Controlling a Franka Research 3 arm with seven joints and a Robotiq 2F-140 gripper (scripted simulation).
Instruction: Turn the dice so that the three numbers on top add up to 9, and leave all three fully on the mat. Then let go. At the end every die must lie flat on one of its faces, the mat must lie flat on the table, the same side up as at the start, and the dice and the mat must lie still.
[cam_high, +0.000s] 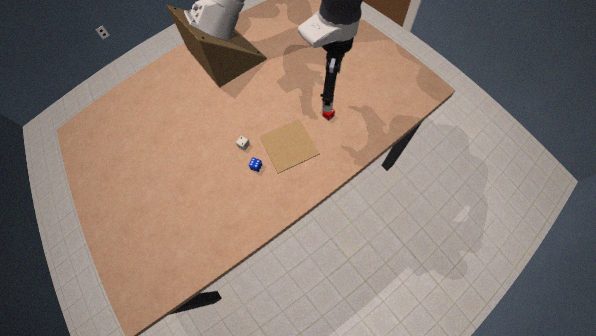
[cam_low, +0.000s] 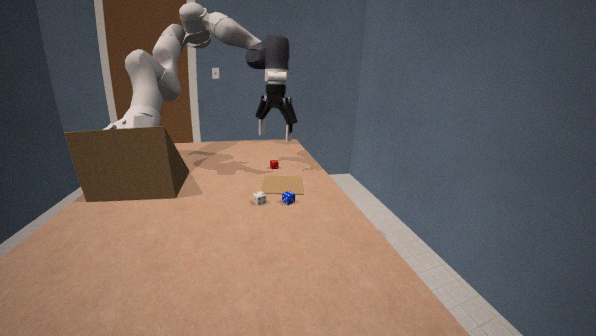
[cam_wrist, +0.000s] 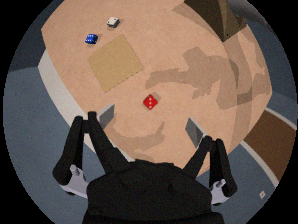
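Right now the red die is 120 mm below my hand. Round my hand: white die 80 mm behind, 280 mm to the right, 120 mm below; then blue die 10 mm ahead, 290 mm to the right, 120 mm below; then tan mat 10 mm ahead, 170 mm to the right, 140 mm below.
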